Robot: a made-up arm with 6 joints. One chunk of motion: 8 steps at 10 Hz.
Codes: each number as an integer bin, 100 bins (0 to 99) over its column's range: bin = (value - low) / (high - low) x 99, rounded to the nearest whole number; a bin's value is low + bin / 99 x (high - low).
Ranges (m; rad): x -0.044..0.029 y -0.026..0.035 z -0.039..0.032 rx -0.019..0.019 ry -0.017..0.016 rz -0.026..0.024
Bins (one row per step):
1: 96 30 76 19 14 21
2: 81 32 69 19 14 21
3: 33 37 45 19 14 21
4: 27 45 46 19 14 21
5: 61 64 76 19 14 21
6: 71 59 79 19 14 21
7: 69 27 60 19 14 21
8: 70 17 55 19 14 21
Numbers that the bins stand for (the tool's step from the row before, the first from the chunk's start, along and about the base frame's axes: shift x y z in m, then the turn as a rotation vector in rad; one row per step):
1: 0.02679 -0.00752 0.01551 -0.01171 -0.01233 -0.01539
2: 0.01573 -0.00628 0.01048 -0.01171 -0.01233 -0.01539
3: -0.01967 -0.00320 -0.00673 -0.01171 -0.01233 -0.01539
4: -0.02409 0.00173 -0.00601 -0.01171 -0.01233 -0.01539
5: 0.00098 0.01343 0.01551 -0.01171 -0.01233 -0.01539
6: 0.00835 0.01035 0.01766 -0.01171 -0.01233 -0.01539
7: 0.00688 -0.00936 0.00403 -0.01171 -0.01233 -0.01539
8: 0.00762 -0.01553 0.00044 -0.01171 -0.01233 -0.01539

